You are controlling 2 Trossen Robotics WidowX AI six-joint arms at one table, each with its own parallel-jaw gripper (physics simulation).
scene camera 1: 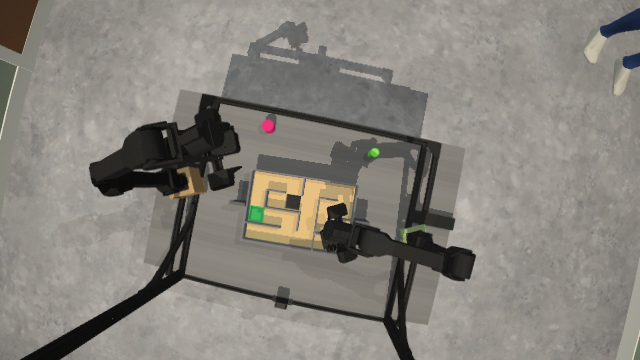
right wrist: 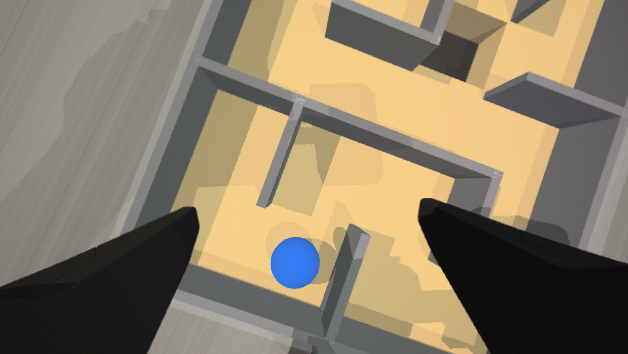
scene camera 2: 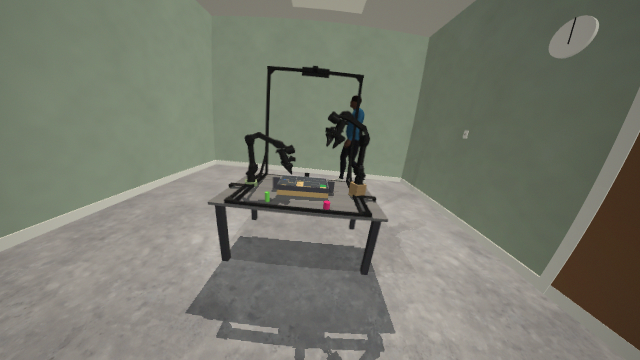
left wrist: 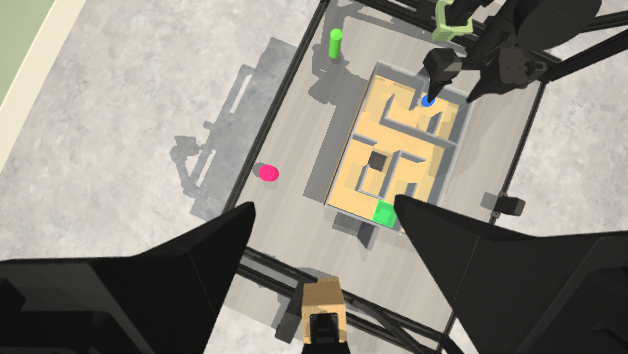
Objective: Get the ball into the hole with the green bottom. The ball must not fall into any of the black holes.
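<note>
The maze box [scene camera 1: 310, 200] [scene camera 2: 302, 194] [left wrist: 345, 185] [right wrist: 350, 65] stands on the table. The blue ball [left wrist: 428, 101] [right wrist: 295, 263] lies on its floor near an outer wall, beside a short inner wall; it does not show in scene camera 1. The green-bottomed hole [scene camera 1: 256, 214] [scene camera 2: 323, 186] [left wrist: 384, 214] is at the opposite end. A black hole [scene camera 1: 293, 201] [left wrist: 377, 161] [right wrist: 452, 56] lies between them. My right gripper [scene camera 1: 341, 232] [scene camera 2: 289, 170] [left wrist: 447, 102] [right wrist: 310, 212] is open and empty above the ball's end. My left gripper [scene camera 1: 231, 162] [scene camera 2: 332, 145] [left wrist: 324, 204] is open and empty, raised off the box's green-hole end.
A pink cylinder [scene camera 1: 268, 126] [scene camera 2: 326, 205] [left wrist: 268, 173] and a green cylinder [scene camera 1: 373, 153] [scene camera 2: 267, 196] [left wrist: 335, 44] stand on the table beside the box. A black frame [scene camera 1: 320, 120] [scene camera 2: 268, 110] surrounds the work area. A thin handle [left wrist: 367, 235] sticks out from the box's green-hole end.
</note>
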